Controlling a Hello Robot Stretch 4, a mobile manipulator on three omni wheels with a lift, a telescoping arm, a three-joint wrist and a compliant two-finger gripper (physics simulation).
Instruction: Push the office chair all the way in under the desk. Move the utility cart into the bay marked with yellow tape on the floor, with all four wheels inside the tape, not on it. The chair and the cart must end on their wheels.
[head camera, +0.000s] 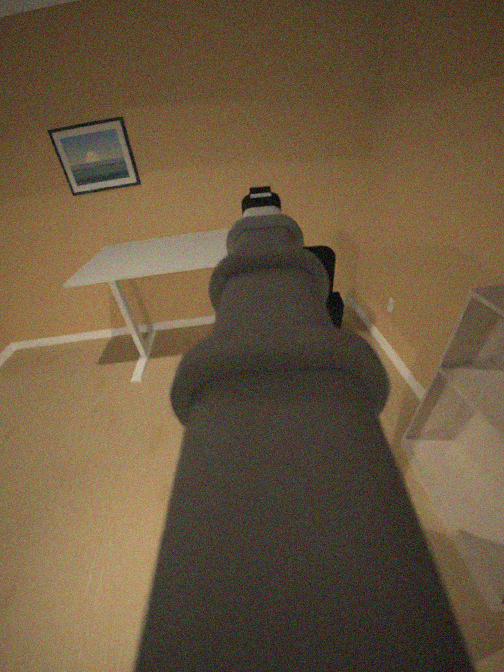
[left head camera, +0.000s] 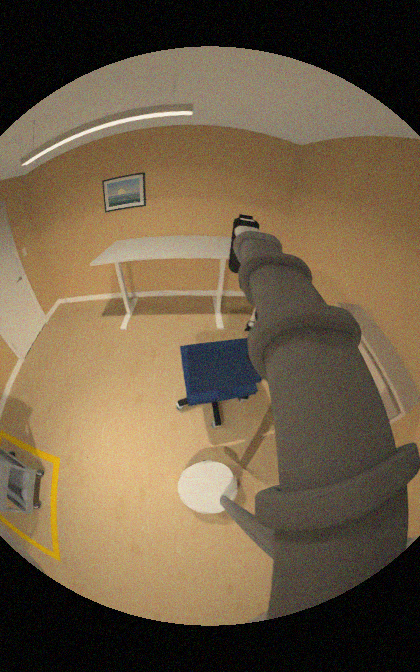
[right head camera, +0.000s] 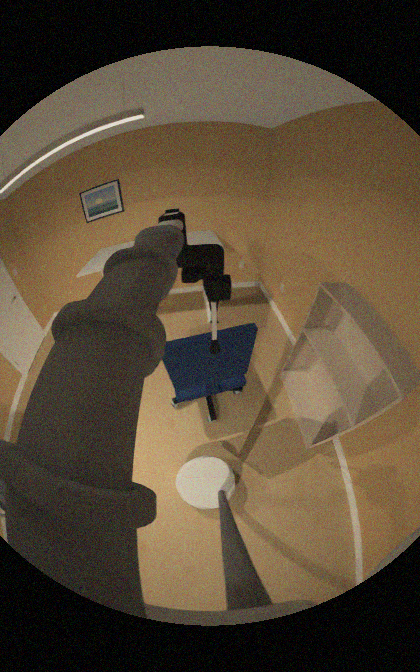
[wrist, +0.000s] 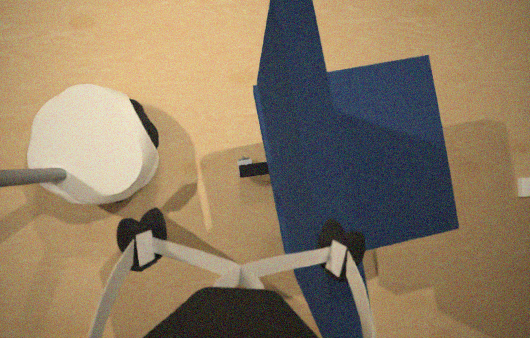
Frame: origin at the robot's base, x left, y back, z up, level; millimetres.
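Where they show: gripper, between the fingertips: (wrist: 243, 234).
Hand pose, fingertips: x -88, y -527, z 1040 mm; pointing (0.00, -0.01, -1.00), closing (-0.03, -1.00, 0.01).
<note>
After its pixels a point has its place.
The blue office chair (left head camera: 217, 372) (right head camera: 192, 367) (wrist: 395, 180) @[x -68, y -928, z 443 mm] stands upright on the floor in front of the white desk (head camera: 162, 255) @[x 703, y -1889, z 923 mm] (left head camera: 165, 248) (right head camera: 102, 257), apart from it. Its backrest edge faces my base. My gripper (right head camera: 215, 346) (wrist: 243, 234) @[x -88, y -527, z 1040 mm] points down and is open and empty. In the wrist view one fingertip overlaps the chair and the other is over floor; its height above the chair is hard to tell. The grey utility cart (left head camera: 21, 485) stands upright at the left edge of the left head view, within the yellow tape (left head camera: 54, 500); its two visible wheels are inside, the rest is cut off.
My white round base (left head camera: 204, 486) (right head camera: 200, 481) (wrist: 85, 140) @[x 16, y -3, z 187 mm] is behind the chair. A pale shelf unit (head camera: 455, 477) @[x -923, y -678, z 73 mm] (right head camera: 305, 390) stands along the right wall. A white door (left head camera: 17, 310) (right head camera: 17, 310) is at left. My raised grey arm covers much of the head view and hides the chair there.
</note>
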